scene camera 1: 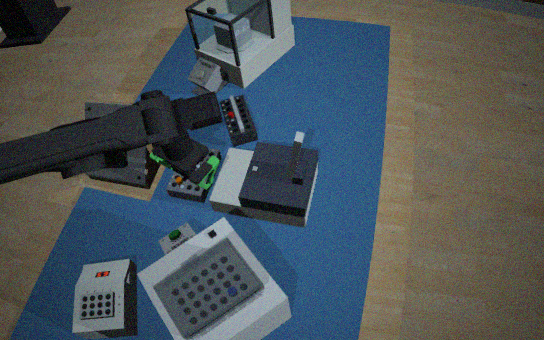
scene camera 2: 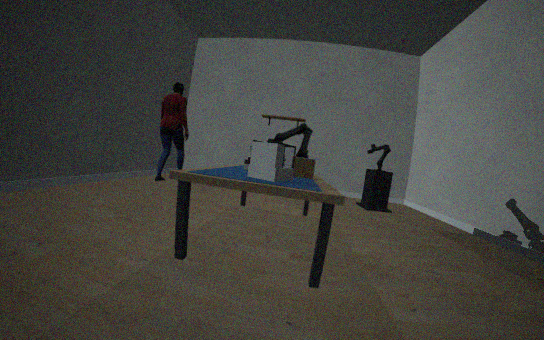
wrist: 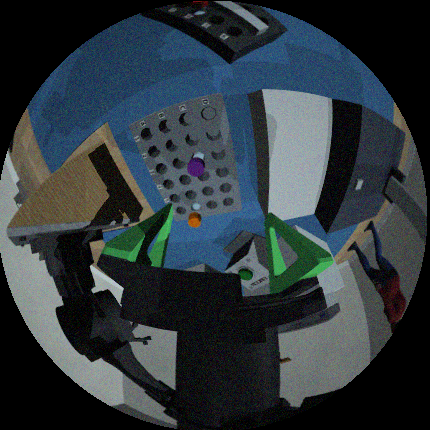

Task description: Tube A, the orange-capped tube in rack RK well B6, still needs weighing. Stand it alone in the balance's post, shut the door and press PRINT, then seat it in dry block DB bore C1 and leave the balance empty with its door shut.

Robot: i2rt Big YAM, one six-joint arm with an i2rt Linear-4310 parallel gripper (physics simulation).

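Frame: origin at the arm's base, x ahead, y left, z up, level; metres.
Seen in the pictures: gripper, fingertip midpoint: (scene camera 1: 192,178) (wrist: 221,212); arm's base, origin of the base link: (scene camera 2: 303,165) (wrist: 62,235).
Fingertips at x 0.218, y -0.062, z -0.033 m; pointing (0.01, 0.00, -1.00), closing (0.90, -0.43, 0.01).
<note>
Pixels of each thing's top centre, then the offset from my fingertips to it. "*": a spot on its surface instead.
- orange cap, middle of its top: (wrist: 193,222) (scene camera 1: 178,179) 0.031 m back, 0.006 m right, 0.001 m down
- grey rack RK, middle of its top: (wrist: 190,169) (scene camera 1: 193,169) 0.017 m back, 0.041 m left, 0.025 m down
- purple-capped tube, middle of its top: (wrist: 195,168) 0.006 m back, 0.049 m left, 0.001 m down
- balance, middle of its top: (scene camera 2: 279,142) 0.001 m back, 0.448 m left, 0.167 m up
- white box, middle of its top: (scene camera 1: 96,291) 0.124 m back, 0.282 m right, 0.015 m up
- dark lidded machine, middle of its top: (wrist: 378,196) (scene camera 1: 261,163) 0.152 m ahead, 0.015 m left, 0.047 m up
- black strip rack, middle of its top: (scene camera 1: 236,111) 0.054 m ahead, 0.204 m left, 0.007 m down
- large multi-well unit, surface spot: (scene camera 1: 225,227) * 0.120 m ahead, 0.144 m right, 0.080 m up
Tube A, with an orange cap (scene camera 1: 178,179) (wrist: 194,220), stands in grey rack RK (scene camera 1: 187,192) (wrist: 230,145), in the row nearest the hand. A purple-capped tube (wrist: 196,167) stands farther in. My gripper (scene camera 1: 187,174) (wrist: 221,212) is open and empty above the rack; in the wrist view the orange cap shows between the fingers, nearer the left one. The balance (scene camera 1: 265,55) (scene camera 2: 262,162) stands at the mat's far end with a dark-framed glass chamber; its door state is unclear. A white box (scene camera 1: 120,272) with a red display and a small grid of bores looks like dry block DB.
A white and dark lidded machine (scene camera 1: 280,165) (wrist: 300,150) with an upright handle stands right beside the rack. A black strip rack (scene camera 1: 245,135) (wrist: 235,50) lies toward the balance. A grey control box (scene camera 1: 205,75), a green-button box (scene camera 1: 175,239) (wrist: 245,274) and a large multi-well unit (scene camera 1: 225,227) stand around.
</note>
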